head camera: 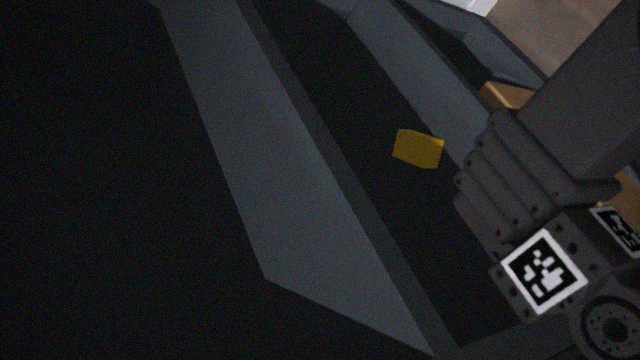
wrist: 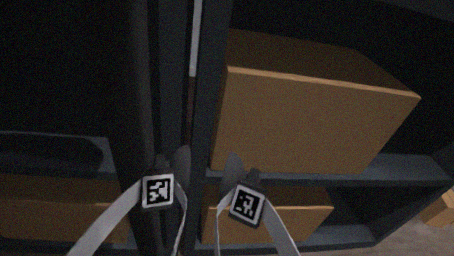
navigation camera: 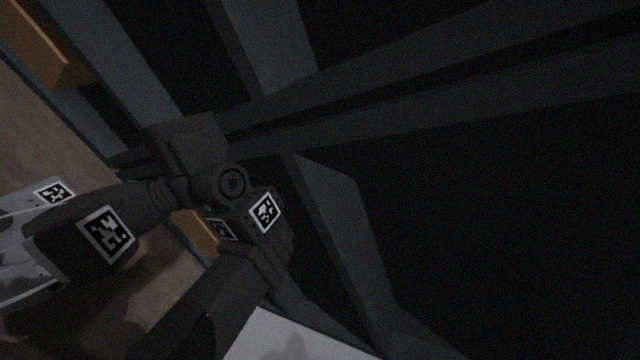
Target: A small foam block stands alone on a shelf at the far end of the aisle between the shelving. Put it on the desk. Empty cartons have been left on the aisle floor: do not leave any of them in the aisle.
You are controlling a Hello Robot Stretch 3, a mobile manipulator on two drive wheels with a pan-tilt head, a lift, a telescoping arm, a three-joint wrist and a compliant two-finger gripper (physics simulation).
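Places are measured from the robot's base along level axes (x ahead, y left, z up), in metres.
Where they show: gripper, between the fingertips: point(wrist: 206, 166).
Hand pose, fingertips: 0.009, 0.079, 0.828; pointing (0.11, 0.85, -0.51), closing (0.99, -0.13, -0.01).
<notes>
Things, the pixels of their centre, and the offset from my fingertips, as dx, dy, dz. "spot": a spot on its surface instead. Level surfaces: height alone.
- small yellow block, middle of its body: point(head camera: 417, 148) -0.487, -0.543, -0.271
- light brown carton, middle of its body: point(wrist: 434, 199) +1.436, +0.410, -0.737
- Grey shelving, a spot on its surface: point(head camera: 300, 190) point(navigation camera: 341, 221) spot: -0.304, -0.448, +0.164
- large brown box, middle of its body: point(wrist: 293, 101) +0.267, +0.381, -0.159
- wooden floor, height of its surface: dz -0.827
A small yellow block point(head camera: 419, 149), which looks like the foam block, sits in a dark shelf bay in the head view, left of my arm. My gripper point(wrist: 206, 166) is open in the wrist view, with a gap between its fingertips and no thing held there. The fingertips are in front of a dark shelf upright. A light brown carton point(wrist: 441, 210) shows in part on the floor at the right edge of the wrist view. The desk does not show in these views.
Grey shelving point(head camera: 300, 190) point(navigation camera: 345, 225) point(wrist: 400, 170) is close around my arm. A large brown box point(wrist: 310, 120) stands on a shelf, with lower boxes point(wrist: 265, 222) point(wrist: 65, 217) beneath. More boxes point(navigation camera: 45, 55) point(navigation camera: 196, 230) show beside the wooden floor point(navigation camera: 30, 125) point(head camera: 545, 35).
</notes>
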